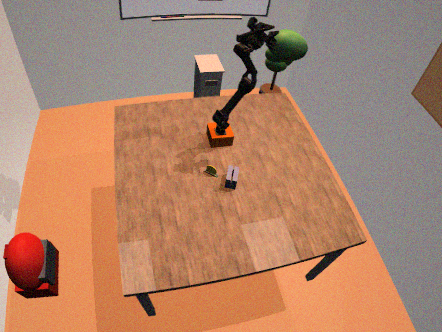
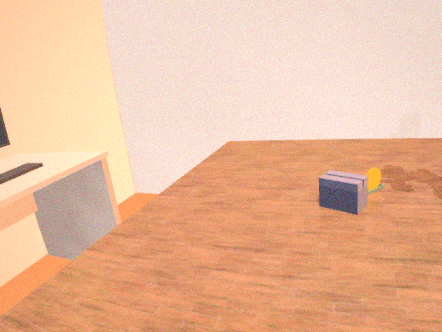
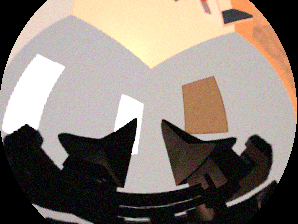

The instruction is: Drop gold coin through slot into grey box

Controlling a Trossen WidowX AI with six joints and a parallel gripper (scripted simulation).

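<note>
The gold coin lies 160 mm ahead of my gripper tip, 270 mm to the right of it and 770 mm below it.
</note>
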